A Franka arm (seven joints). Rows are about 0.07 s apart.
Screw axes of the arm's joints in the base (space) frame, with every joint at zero. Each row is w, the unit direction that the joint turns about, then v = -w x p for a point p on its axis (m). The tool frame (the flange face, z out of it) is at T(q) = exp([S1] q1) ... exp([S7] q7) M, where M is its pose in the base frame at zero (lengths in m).
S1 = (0, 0, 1, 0.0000, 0.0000, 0.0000)
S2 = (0, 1, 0, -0.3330, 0.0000, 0.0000)
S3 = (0, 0, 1, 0.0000, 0.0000, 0.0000)
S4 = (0, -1, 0, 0.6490, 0.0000, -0.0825)
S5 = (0, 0, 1, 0.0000, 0.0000, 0.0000)
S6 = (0, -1, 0, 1.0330, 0.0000, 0.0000)
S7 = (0, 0, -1, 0.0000, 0.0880, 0.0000)
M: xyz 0.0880 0.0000 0.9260 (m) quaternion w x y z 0 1 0 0
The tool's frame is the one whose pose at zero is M.
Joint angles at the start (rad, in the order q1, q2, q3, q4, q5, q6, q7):
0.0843, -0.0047, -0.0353, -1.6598, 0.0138, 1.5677, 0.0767
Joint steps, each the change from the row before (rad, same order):
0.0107, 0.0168, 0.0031, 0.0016, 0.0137, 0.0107, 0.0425
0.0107, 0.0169, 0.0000, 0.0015, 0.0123, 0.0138, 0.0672
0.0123, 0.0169, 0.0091, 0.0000, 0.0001, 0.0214, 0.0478
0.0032, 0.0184, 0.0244, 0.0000, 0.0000, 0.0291, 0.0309
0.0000, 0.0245, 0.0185, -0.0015, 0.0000, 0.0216, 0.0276
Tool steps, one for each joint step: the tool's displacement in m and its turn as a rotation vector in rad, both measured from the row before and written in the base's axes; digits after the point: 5 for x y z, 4 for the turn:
0.00495, 0.00949, -0.00765, 0.0089, 0.0059, -0.0300
0.00521, 0.00773, -0.00760, 0.0051, 0.0042, -0.0579
0.00526, 0.01250, -0.00786, -0.0042, -0.0030, -0.0270
0.00563, 0.01606, -0.00821, -0.0006, -0.0096, -0.0043
0.00608, 0.01111, -0.01314, -0.0014, 0.0054, -0.0099

